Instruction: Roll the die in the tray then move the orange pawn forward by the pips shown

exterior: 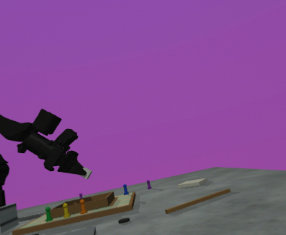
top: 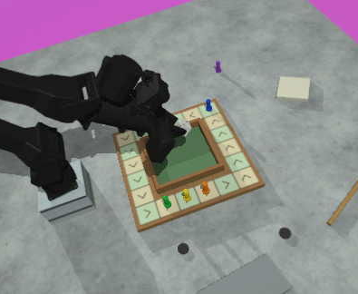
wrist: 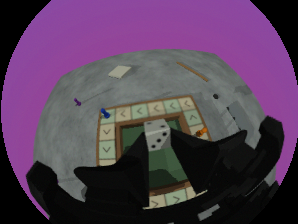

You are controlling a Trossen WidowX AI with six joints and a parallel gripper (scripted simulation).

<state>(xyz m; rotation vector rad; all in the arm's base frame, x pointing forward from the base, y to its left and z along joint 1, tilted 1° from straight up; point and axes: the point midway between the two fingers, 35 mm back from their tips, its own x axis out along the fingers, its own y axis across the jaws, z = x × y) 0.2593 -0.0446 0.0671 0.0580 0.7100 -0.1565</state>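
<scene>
Right now the white die is right at my gripper tip. Round my gripper tip: green pawn: 100 mm behind, 90 mm to the right, 80 mm below; then orange pawn: 20 mm behind, 110 mm to the right, 80 mm below; then yellow pawn: 60 mm behind, 100 mm to the right, 80 mm below.
</scene>
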